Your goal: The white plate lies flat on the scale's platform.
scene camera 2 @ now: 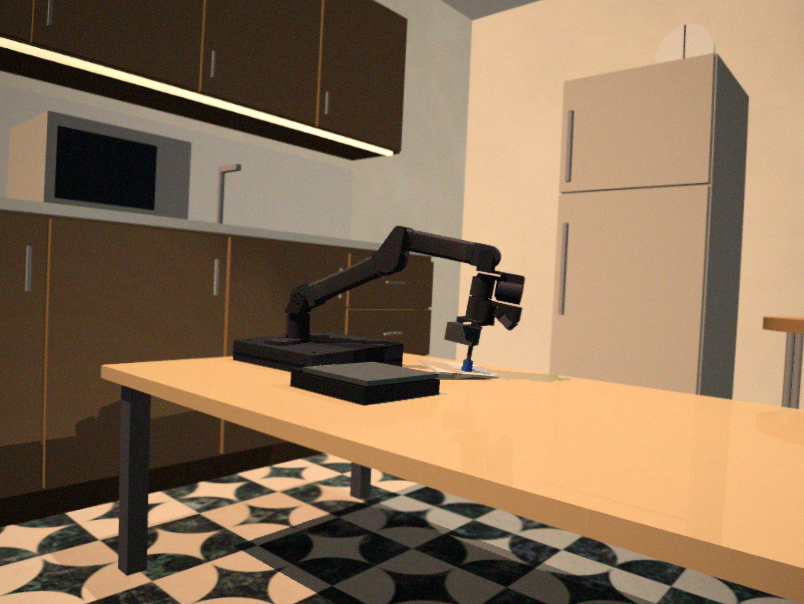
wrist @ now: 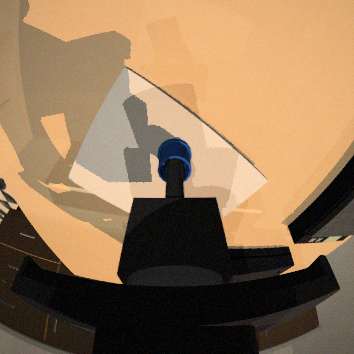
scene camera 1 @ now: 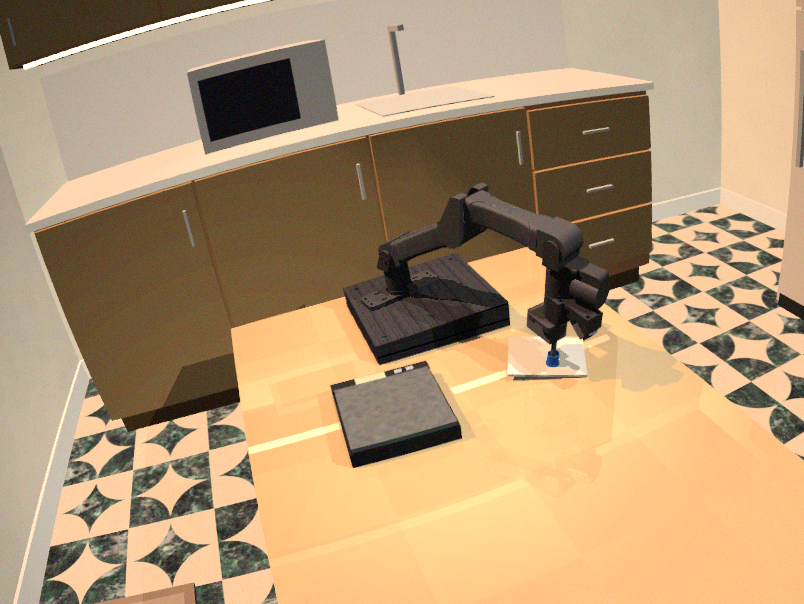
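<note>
The white plate is a thin square sheet at the table's right side, in front of the arm's base. My gripper, a blue suction cup, presses on the plate's middle from straight above and holds it. In the wrist view a narrow shadow shows under the plate's near edge, so it is at or just off the table top. The scale, a black box with a grey platform, stands bare to the plate's left.
The arm's black base slab stands behind the scale and the plate. The orange table reaches far toward the front and right. Kitchen cabinets stand behind the table, and a fridge to the right.
</note>
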